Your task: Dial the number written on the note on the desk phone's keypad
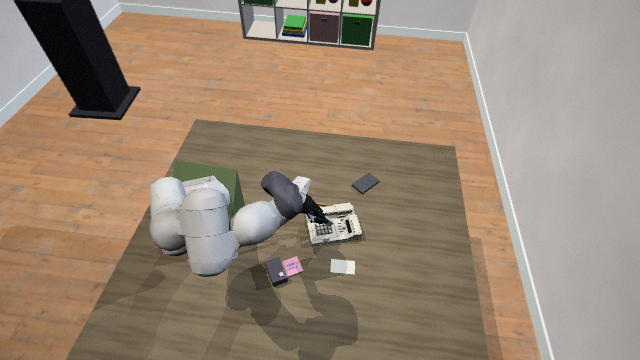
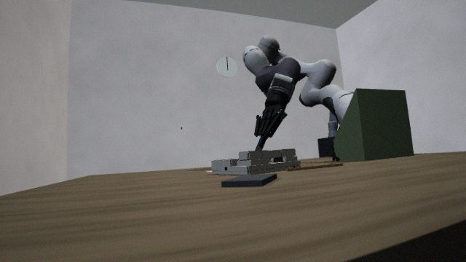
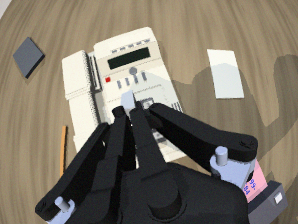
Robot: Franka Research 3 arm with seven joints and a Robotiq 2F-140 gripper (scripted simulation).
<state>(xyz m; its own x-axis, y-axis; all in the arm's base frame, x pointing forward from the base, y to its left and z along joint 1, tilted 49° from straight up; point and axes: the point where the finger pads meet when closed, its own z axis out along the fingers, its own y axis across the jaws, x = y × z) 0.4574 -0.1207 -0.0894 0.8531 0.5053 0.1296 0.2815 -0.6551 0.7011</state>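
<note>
My gripper is now 70 mm to the right of the handset, 30 mm above it and 10 mm short of it. The rest, counted from my hand: pencil: 150 mm to the left, 100 mm behind, 70 mm below; then black box: 220 mm to the right, 190 mm behind, 60 mm below; then white note: 170 mm to the right, 80 mm below, 80 mm ahead.
</note>
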